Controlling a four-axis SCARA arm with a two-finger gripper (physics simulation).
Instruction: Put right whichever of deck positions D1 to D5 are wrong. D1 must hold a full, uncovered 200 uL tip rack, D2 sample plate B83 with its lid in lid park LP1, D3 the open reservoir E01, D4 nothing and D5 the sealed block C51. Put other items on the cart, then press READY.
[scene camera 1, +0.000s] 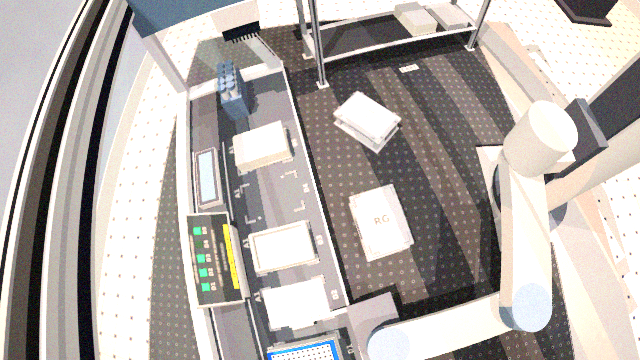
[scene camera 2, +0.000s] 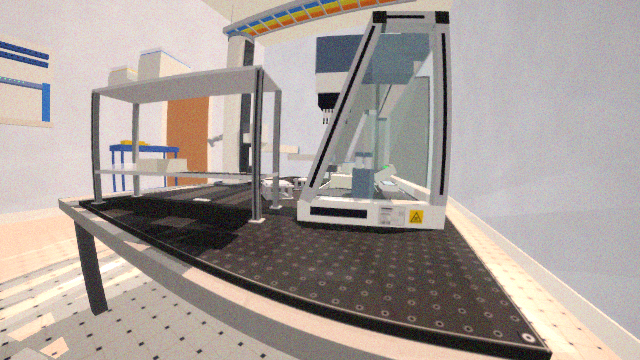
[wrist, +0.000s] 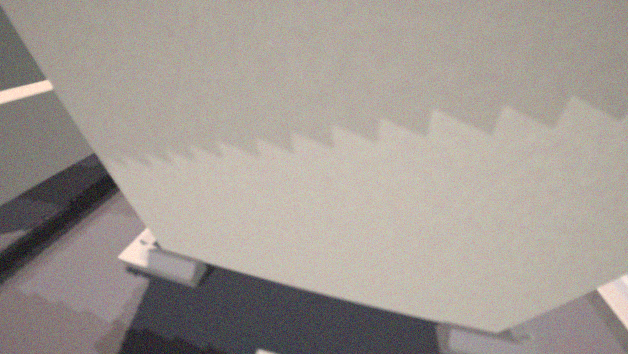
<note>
In view: a slanted glass enclosure (wrist: 27, 72).
</note>
